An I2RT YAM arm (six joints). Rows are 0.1 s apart.
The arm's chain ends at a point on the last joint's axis. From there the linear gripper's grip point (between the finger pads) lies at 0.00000 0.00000 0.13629 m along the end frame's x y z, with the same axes.
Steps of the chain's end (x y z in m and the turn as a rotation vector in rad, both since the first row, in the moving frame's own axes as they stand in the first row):
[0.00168, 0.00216, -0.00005, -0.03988, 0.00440, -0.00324]
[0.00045, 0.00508, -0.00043, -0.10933, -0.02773, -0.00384]
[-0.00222, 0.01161, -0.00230, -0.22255, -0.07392, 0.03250]
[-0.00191, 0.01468, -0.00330, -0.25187, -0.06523, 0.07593]
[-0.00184, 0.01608, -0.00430, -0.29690, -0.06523, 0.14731]
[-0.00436, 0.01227, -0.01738, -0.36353, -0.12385, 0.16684]
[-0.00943, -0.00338, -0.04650, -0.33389, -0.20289, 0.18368]
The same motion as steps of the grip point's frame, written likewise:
[0.00229, 0.00759, -0.00016, -0.03988, 0.00440, -0.00324]
[-0.00329, 0.01996, -0.00130, -0.10933, -0.02773, -0.00384]
[-0.01269, 0.04150, -0.00603, -0.22255, -0.07392, 0.03250]
[-0.01199, 0.04825, -0.00788, -0.25187, -0.06523, 0.07593]
[-0.01351, 0.05513, -0.01054, -0.29690, -0.06523, 0.14731]
[-0.02482, 0.05899, -0.02728, -0.36353, -0.12385, 0.16684]
[-0.04035, 0.03823, -0.05674, -0.33389, -0.20289, 0.18368]

